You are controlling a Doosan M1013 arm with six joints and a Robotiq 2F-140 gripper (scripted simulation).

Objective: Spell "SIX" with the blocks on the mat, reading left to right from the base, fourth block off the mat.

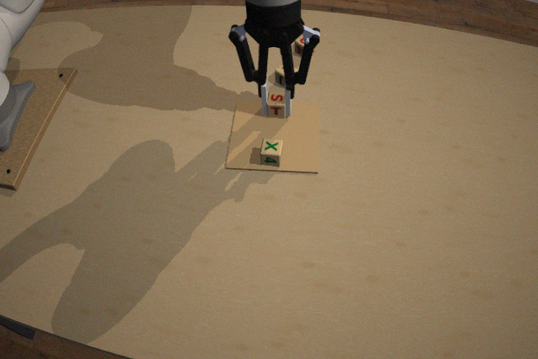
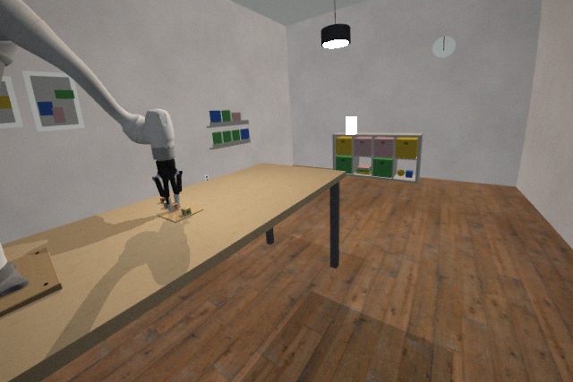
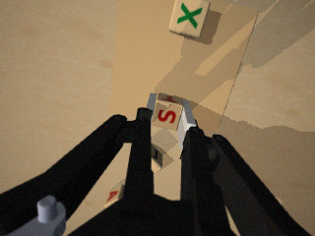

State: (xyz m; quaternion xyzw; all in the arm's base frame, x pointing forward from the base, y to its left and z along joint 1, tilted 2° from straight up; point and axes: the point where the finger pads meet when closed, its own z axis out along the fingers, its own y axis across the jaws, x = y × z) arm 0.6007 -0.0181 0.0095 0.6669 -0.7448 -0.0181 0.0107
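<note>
My hand is 20 mm above the S block. Also, from my hand: tan mat: 50 mm to the right, 40 mm below; then I block: 80 mm to the left, 30 mm below, 20 mm ahead; then letter block: 100 mm to the right, 20 mm below, 10 mm behind.
</note>
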